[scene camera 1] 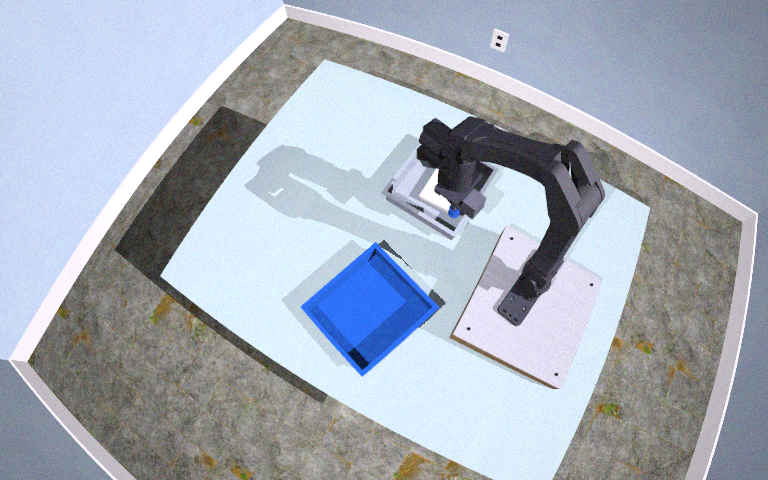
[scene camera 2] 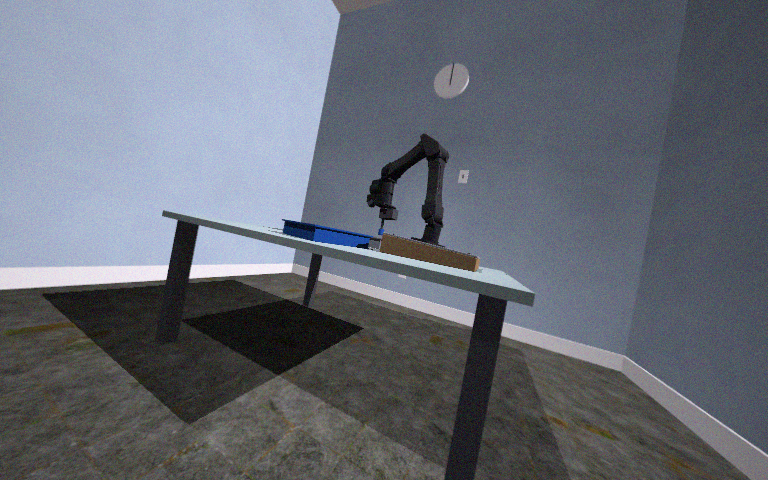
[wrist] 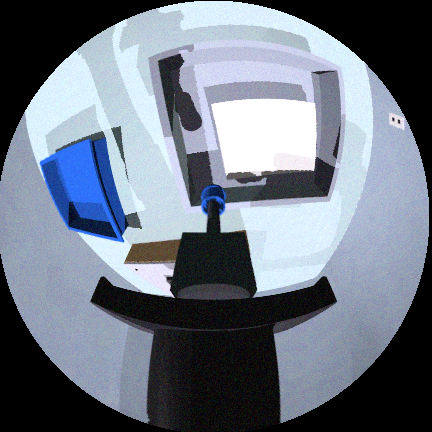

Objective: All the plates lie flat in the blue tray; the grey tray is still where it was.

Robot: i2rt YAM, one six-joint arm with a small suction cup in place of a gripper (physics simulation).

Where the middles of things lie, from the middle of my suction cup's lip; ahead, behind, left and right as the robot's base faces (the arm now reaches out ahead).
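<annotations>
Relative to the grey tray (wrist: 186, 80), my suction cup is 70 mm to the left of it, 80 mm short of it and 50 mm above it. The blue tray (scene camera 1: 368, 309) is 10 mm ahead of my suction cup, 320 mm to the left of it and 50 mm below it.
</annotations>
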